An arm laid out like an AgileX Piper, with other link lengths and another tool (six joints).
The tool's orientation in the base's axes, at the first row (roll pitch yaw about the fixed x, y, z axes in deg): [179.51 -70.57 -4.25]
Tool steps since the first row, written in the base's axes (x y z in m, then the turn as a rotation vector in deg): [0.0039 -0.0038 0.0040 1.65 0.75 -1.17]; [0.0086 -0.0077 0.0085 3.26 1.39 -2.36]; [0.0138 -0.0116 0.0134 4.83 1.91 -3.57]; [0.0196 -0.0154 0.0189 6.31 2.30 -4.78]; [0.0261 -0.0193 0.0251 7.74 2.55 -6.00]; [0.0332 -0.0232 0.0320 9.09 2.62 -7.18]
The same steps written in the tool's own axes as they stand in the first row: [0.0052 0.0035 0.0026 -0.57 -0.89 1.88]; [0.0111 0.0070 0.0059 -1.18 -1.66 3.74]; [0.0175 0.0105 0.0094 -1.81 -2.31 5.58]; [0.0247 0.0138 0.0133 -2.47 -2.82 7.34]; [0.0328 0.0172 0.0177 -3.15 -3.19 9.07]; [0.0418 0.0205 0.0224 -3.82 -3.38 10.73]
